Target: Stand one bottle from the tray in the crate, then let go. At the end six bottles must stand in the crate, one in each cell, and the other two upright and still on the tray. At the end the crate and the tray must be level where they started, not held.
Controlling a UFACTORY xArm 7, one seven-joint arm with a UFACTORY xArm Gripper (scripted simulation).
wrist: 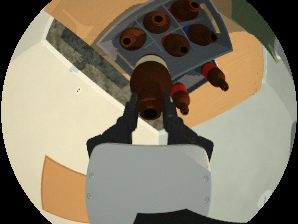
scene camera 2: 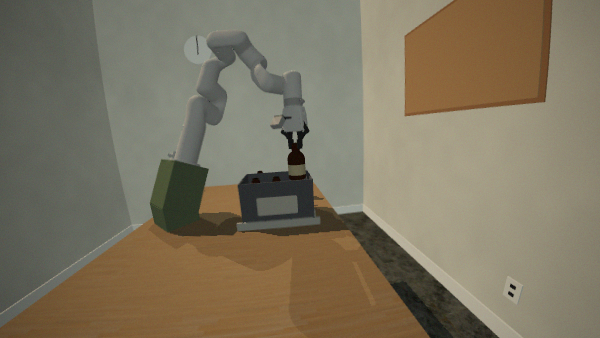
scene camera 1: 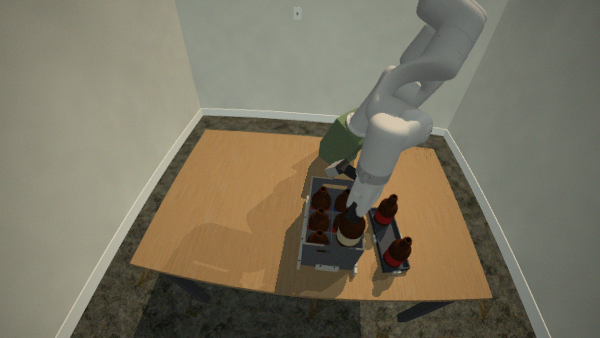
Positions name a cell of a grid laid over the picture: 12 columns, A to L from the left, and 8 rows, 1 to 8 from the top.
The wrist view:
my gripper: G4
bottle: G3
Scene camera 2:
my gripper: F4
dark grey crate: F5
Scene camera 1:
my gripper: H6
narrow tray: H6
dark grey crate: G7
